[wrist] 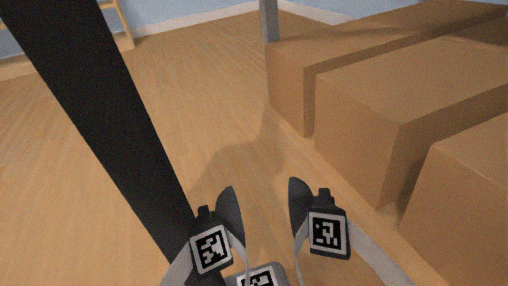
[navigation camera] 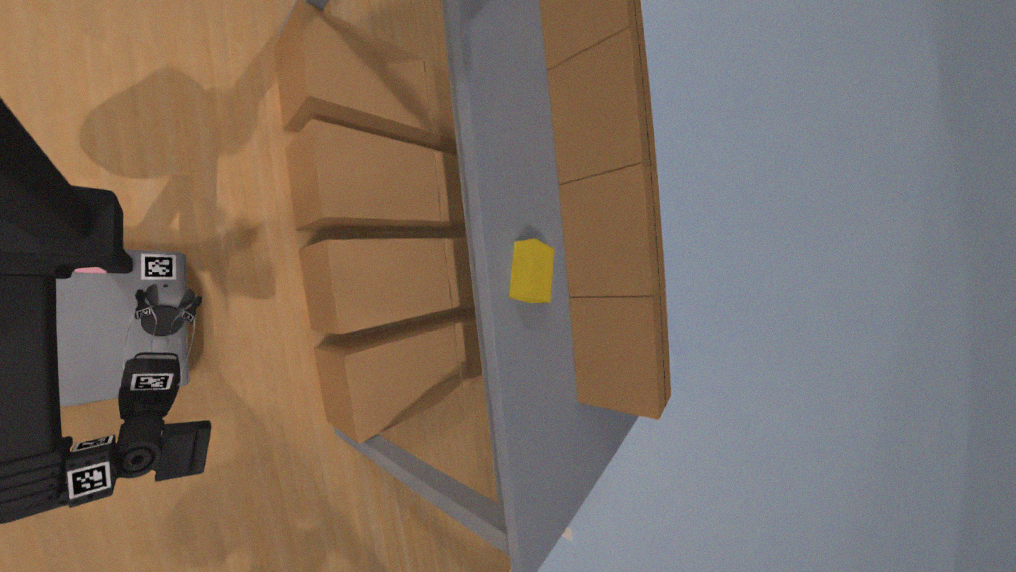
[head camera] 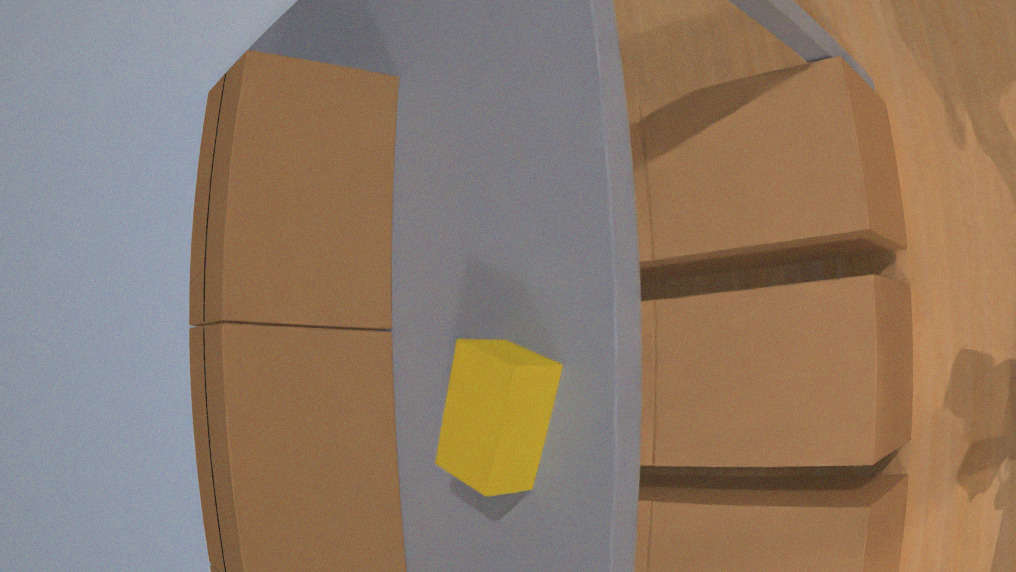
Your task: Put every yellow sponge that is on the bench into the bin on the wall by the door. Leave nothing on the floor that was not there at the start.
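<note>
A yellow sponge sits on the grey bench, between the front edge and the row of boxes at the back. My gripper is open and empty. In the navigation camera view it is over my base, to the left of the bench and apart from it. The sponge does not show in the wrist view. The bin and the door do not show in these views.
Brown boxes line the back of the bench against the blue wall. Several larger brown boxes stand low at its front. A grey bench leg and a wooden shelf show in the wrist view.
</note>
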